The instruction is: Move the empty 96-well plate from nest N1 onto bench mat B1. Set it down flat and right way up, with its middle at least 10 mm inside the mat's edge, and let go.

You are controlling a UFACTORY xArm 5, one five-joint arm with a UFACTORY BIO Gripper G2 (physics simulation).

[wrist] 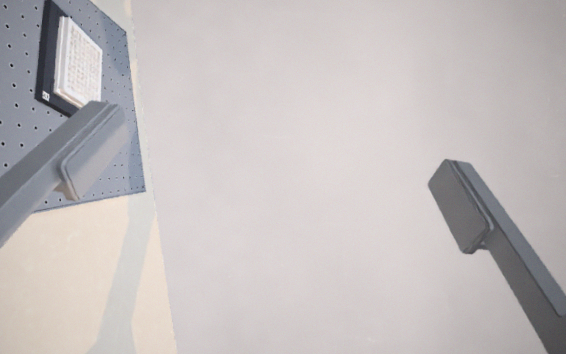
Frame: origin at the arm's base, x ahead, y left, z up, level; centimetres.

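Where they show: hand at its tool point: point(287, 177).
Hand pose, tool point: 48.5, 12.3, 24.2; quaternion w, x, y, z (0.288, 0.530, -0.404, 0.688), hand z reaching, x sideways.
After its pixels a point has its place, as x, y, z.
A white 96-well plate point(83, 64) {63.7, -23.9, -5.5} sits in a dark nest point(46, 60) {63.2, -17.6, -6.8} at the upper left of the wrist view. The nest has a small white label whose marking is too small to read, so I cannot tell which nest it is. Whether the wells are empty cannot be told. My gripper point(277, 155) {48.5, 12.3, 24.2} is wide open, with nothing between its fingers. The left fingertip overlaps the lower corner of the nest in the view; the right finger is far to the right. Bench mat B1 does not show in the view.
The nest stands on a blue-grey perforated board point(22, 110) {56.2, -12.9, -7.9} at the left. The board lies on a cream table top point(65, 265) {34.0, -14.6, -9.2}, whose edge runs down the left part of the view. Beyond it is a plain grey surface point(300, 250). A shadow crosses the table top.
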